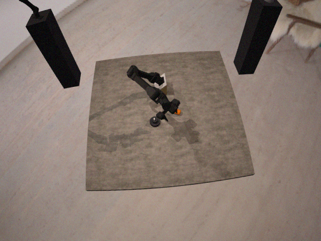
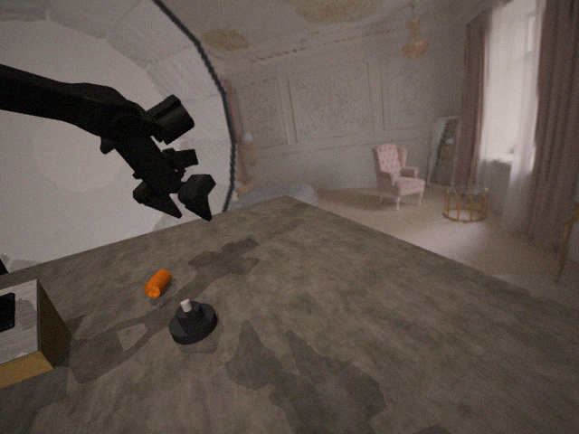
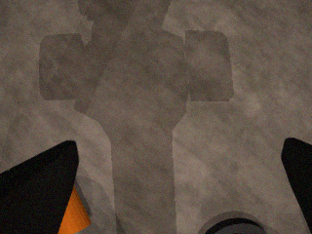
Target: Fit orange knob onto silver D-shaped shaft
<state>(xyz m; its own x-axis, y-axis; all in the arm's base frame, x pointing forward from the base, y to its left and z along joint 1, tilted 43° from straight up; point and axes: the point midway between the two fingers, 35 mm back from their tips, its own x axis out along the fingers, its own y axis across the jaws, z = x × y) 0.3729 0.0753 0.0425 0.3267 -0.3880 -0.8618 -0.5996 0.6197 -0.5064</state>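
The orange knob lies 130 mm behind my gripper tip, 40 mm to the left of it and 140 mm below it. Round my gripper tip: black round pedestal: 60 mm behind, 130 mm to the right, 130 mm below.
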